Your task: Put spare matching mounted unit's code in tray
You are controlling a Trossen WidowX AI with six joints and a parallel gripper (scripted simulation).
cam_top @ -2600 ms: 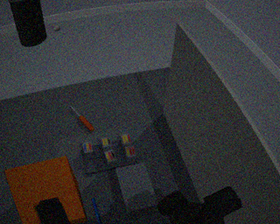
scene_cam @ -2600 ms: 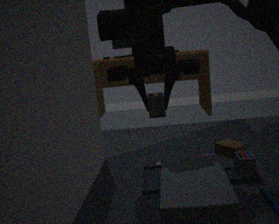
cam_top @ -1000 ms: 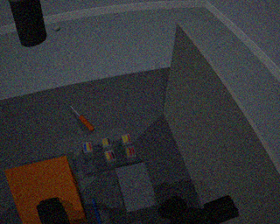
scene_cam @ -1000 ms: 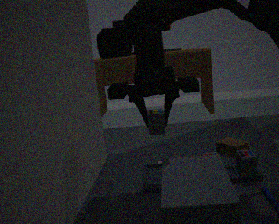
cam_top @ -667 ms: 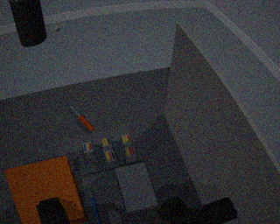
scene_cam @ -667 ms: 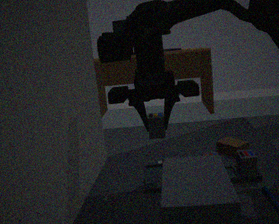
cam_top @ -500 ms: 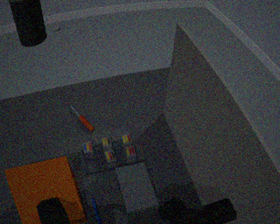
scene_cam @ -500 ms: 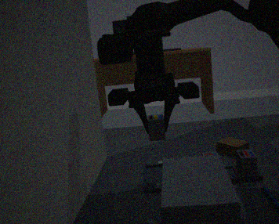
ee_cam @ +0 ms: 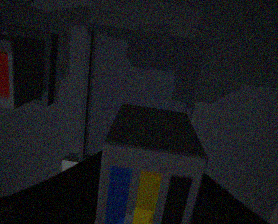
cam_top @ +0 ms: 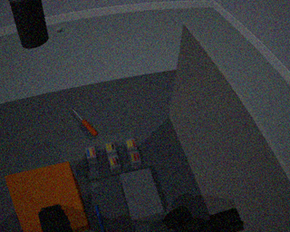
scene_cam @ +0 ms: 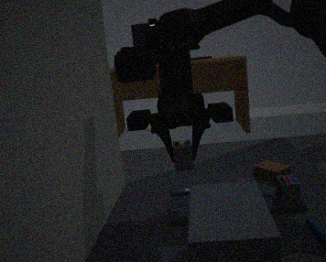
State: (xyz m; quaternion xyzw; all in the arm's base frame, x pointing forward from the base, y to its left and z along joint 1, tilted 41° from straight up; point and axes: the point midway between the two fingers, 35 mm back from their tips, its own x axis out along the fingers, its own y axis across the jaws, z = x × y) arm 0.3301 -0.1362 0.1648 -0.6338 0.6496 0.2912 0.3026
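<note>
The pale grey tray lies 9 cm below my gripper tip and 1 cm behind it. From my gripper tip the other things lie so: grey mounted unit: 22 cm to the left, 5 cm below, 5 cm behind; brown box: 20 cm behind, 11 cm to the right, 8 cm below; spare block: 2 cm above.
</note>
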